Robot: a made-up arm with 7 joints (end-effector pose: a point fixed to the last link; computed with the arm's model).
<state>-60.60 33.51 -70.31 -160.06 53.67 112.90 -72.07</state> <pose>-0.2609 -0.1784 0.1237 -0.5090 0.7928 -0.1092 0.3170</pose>
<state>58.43 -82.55 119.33 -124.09 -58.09 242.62 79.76</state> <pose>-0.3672 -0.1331 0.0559 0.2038 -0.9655 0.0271 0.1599</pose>
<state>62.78 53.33 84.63 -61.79 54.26 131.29 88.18</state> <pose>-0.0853 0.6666 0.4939 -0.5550 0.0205 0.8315 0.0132</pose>
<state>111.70 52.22 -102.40 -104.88 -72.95 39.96 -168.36</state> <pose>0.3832 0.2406 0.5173 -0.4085 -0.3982 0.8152 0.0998</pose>
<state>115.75 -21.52 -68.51 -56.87 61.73 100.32 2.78</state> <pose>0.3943 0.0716 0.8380 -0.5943 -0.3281 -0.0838 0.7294</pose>
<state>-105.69 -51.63 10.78 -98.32 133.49 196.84 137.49</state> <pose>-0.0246 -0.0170 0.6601 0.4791 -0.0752 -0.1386 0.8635</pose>
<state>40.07 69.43 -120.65 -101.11 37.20 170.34 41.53</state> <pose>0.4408 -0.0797 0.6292 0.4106 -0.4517 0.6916 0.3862</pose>
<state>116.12 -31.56 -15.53 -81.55 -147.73 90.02 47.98</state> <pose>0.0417 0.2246 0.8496 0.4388 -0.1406 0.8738 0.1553</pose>
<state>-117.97 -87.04 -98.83 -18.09 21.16 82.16 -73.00</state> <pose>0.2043 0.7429 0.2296 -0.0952 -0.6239 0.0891 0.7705</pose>
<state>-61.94 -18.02 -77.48 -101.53 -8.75 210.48 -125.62</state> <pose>-0.3318 -0.1260 0.6559 0.5387 -0.1219 -0.5212 0.6506</pose>
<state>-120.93 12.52 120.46 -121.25 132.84 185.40 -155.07</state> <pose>0.3154 -0.1231 0.3701 0.8544 0.1012 0.5075 0.0465</pose>
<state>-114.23 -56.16 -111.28 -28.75 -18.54 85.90 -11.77</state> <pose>0.0657 0.6929 0.5434 -0.5120 -0.7902 0.1052 0.3199</pose>
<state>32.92 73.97 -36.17 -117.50 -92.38 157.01 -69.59</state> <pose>0.3502 0.0320 -0.1365 -0.0220 0.8748 -0.4725 0.1053</pose>
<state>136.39 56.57 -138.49 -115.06 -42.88 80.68 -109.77</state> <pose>0.2696 0.1896 0.6307 0.5905 0.5184 -0.4779 0.3927</pose>
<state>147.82 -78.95 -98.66 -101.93 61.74 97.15 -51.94</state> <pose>0.5408 0.2752 0.1763 -0.2871 -0.2048 0.1408 0.9251</pose>
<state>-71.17 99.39 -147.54 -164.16 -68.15 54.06 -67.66</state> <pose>-0.0762 0.0121 0.4547 0.3523 0.6353 0.2251 0.6493</pose>
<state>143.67 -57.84 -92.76 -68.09 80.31 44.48 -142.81</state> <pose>0.5847 0.1176 0.5425 0.4205 -0.3443 -0.6161 0.5701</pose>
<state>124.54 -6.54 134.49 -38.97 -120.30 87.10 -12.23</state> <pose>-0.0185 -0.3627 0.8871 0.0605 -0.5537 -0.5625 0.6110</pose>
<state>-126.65 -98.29 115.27 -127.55 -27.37 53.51 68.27</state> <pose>0.3366 -0.1991 0.0575 -0.0860 -0.3479 -0.2319 0.9043</pose>
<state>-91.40 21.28 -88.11 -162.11 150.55 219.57 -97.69</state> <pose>-0.1399 0.0123 0.3064 -0.4551 -0.8096 -0.3698 0.0252</pose>
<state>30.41 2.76 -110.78 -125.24 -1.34 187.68 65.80</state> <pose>0.0887 -0.4236 0.5182 0.2688 -0.8071 0.5179 0.0904</pose>
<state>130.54 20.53 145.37 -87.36 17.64 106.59 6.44</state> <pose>-0.0751 -0.3750 0.7673 -0.6378 0.6618 -0.3938 0.0055</pose>
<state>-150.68 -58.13 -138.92 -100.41 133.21 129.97 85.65</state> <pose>0.2401 0.4533 -0.0019 0.0167 -0.6862 -0.7268 0.0265</pose>
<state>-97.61 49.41 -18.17 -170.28 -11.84 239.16 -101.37</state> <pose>-0.0974 -0.2448 0.1162 0.9843 0.0180 -0.0841 0.1543</pose>
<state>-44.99 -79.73 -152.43 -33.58 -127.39 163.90 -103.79</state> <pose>-0.5995 0.2954 0.1179 -0.7904 0.1280 0.4807 0.3576</pose>
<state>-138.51 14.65 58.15 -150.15 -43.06 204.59 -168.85</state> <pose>0.1068 -0.3514 0.3385 0.3872 0.8220 -0.1503 0.3896</pose>
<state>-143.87 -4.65 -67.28 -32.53 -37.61 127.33 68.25</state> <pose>-0.1443 0.0976 0.9545 -0.5455 -0.3481 -0.0531 0.7606</pose>
